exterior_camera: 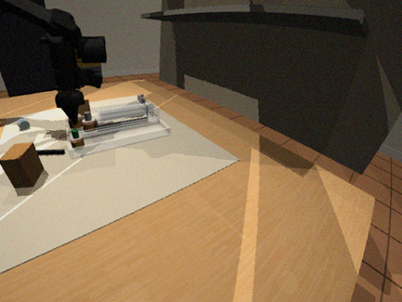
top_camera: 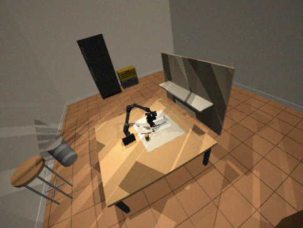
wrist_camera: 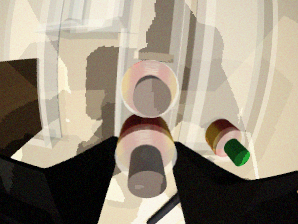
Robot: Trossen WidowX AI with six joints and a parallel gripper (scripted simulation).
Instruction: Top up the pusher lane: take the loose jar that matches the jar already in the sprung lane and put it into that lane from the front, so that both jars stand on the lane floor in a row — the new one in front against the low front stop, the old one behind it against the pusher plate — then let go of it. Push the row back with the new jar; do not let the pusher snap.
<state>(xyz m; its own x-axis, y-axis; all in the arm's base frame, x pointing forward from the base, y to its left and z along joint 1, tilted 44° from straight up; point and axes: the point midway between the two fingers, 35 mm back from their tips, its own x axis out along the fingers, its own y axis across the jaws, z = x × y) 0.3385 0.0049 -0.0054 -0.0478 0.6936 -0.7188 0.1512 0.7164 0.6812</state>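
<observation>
My gripper tip is now 5 cm short of the pale mat, 2 cm to the left of it and 5 cm above it. Round my gripper tip: pusher plate: 15 cm ahead, 1 cm to the left; thin black stick: 11 cm behind, 4 cm to the right, 4 cm below.
</observation>
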